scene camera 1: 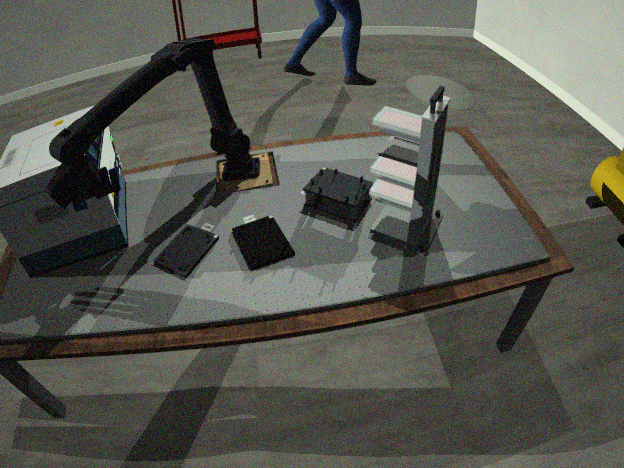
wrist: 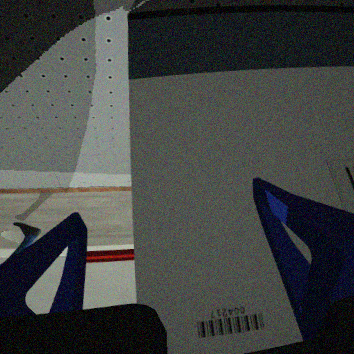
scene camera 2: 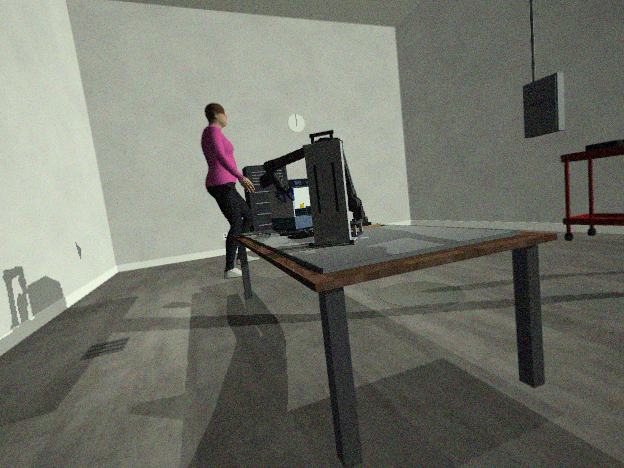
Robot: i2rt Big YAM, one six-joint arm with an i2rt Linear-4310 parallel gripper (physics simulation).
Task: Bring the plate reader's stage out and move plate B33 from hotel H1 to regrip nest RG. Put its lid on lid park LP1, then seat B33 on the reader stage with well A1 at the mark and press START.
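Where they show: gripper, fingertip midpoint: (scene camera 1: 101, 199) (wrist: 165, 204) (scene camera 2: 289, 201); arm's base, link origin: (scene camera 1: 241, 170).
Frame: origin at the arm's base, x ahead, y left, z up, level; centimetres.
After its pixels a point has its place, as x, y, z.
The plate reader (scene camera 1: 35, 146) {20.1, -59.7, 32.6} (scene camera 2: 303, 221) {25.1, -35.5, 4.7} (wrist: 215, 165) {32.5, -38.6, 16.2} stands at the table's left end in scene camera 1; its grey side panel fills much of the wrist view. No extended stage can be made out. My gripper (scene camera 1: 80, 205) (scene camera 2: 285, 194) {32.6, -35.2, 18.8} (wrist: 165, 204) {32.6, -35.2, 18.8} is open and empty, close to the reader, with its right finger over the panel in the wrist view. The hotel tower (scene camera 1: 428, 171) {39.3, 47.7, 24.1} (scene camera 2: 327, 191) {33.3, 51.8, 19.9} holds an upper lidded plate (scene camera 1: 398, 120) {29.3, 42.3, 32.3}, a middle plate (scene camera 1: 395, 168) {29.3, 42.4, 18.1} and a lower plate (scene camera 1: 395, 191) {29.8, 42.9, 11.0}; their labels are unreadable. Two low dark nests (scene camera 1: 186, 250) {35.6, -13.5, 0.7} (scene camera 1: 263, 241) {34.0, 7.8, 0.5} lie mid-table.
A dark pegged stand (scene camera 1: 337, 188) {20.2, 28.7, 5.5} stands between the nests and the hotel. My arm's base is on a tan plate (scene camera 1: 269, 173) {3.4, 9.2, 0.4} at the back edge. The table (scene camera 1: 282, 320) {58.1, 12.0, -1.8} (scene camera 2: 438, 256) {16.7, 92.1, -1.8} has a wooden rim. A red cart (scene camera 1: 231, 39) and a person (scene camera 1: 352, 40) (scene camera 2: 219, 161) are beyond it.
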